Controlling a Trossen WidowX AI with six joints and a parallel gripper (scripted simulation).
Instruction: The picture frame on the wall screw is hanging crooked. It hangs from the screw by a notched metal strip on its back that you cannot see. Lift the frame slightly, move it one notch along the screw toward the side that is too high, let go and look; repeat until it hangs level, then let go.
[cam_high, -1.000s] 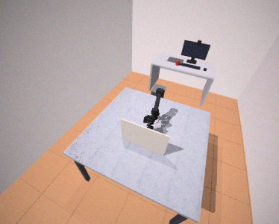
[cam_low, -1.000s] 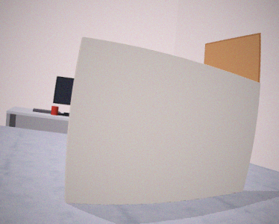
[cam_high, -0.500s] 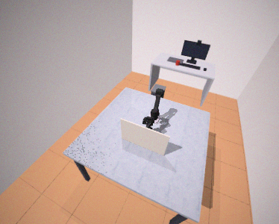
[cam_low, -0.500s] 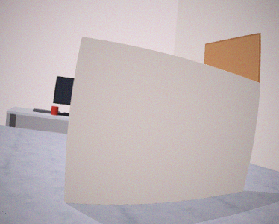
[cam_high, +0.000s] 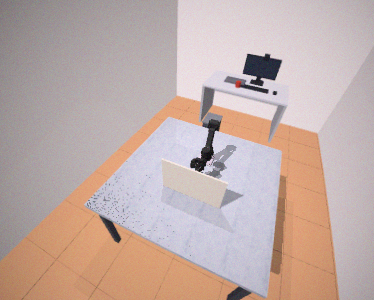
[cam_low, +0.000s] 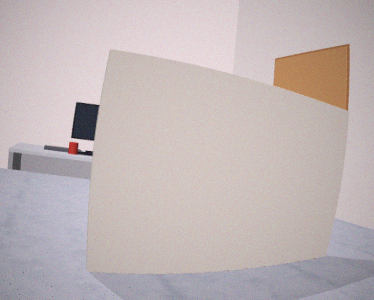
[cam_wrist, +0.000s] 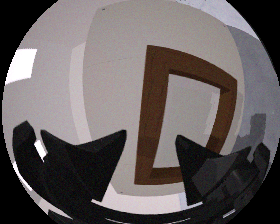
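My gripper tip is now 10 mm short of the brown wooden picture frame, 10 mm to the right of it and 50 mm above it. The rest, counted from my gripper tip: wall panel (20 mm ahead, 60 mm below).
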